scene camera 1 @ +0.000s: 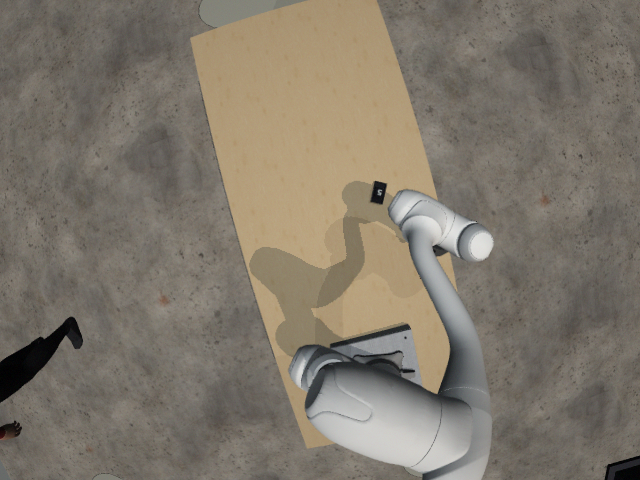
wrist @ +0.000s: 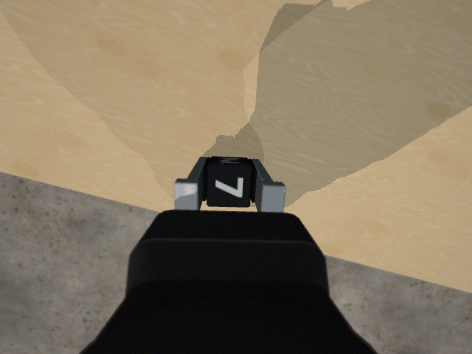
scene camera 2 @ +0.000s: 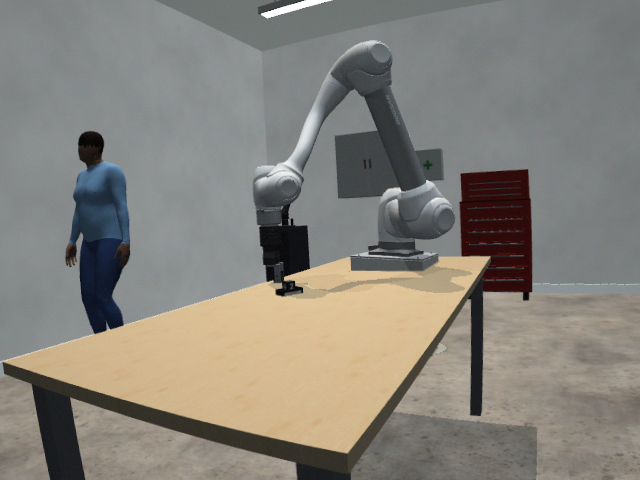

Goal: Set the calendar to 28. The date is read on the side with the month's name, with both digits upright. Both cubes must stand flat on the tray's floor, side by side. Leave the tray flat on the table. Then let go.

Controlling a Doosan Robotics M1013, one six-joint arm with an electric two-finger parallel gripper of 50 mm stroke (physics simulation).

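My gripper (wrist: 229, 171) (scene camera 2: 274, 279) is shut on a black cube (wrist: 229, 196). A white 7, turned sideways, shows on the cube's upper face, and part of another mark shows on its far side. The gripper points down beside the tray, low at the table; whether the cube touches the table is unclear. The black tray (scene camera 1: 376, 200) (scene camera 2: 289, 292) lies on the table. The other black cube (scene camera 1: 379, 192) (scene camera 2: 290, 285) sits in the tray, with a 5 on top and a 2 on the side facing scene camera 2. The month's name is too small to read.
The wooden table (scene camera 1: 289, 129) (scene camera 2: 232, 361) has a long edge close to the gripper. The arm's grey base plate (scene camera 1: 346, 347) (scene camera 2: 385, 263) is at one end. A person (scene camera 2: 100, 201) stands beyond the table. A black cabinet (scene camera 2: 297, 250) stands behind the gripper, and a red tool chest (scene camera 2: 496, 227) stands farther back.
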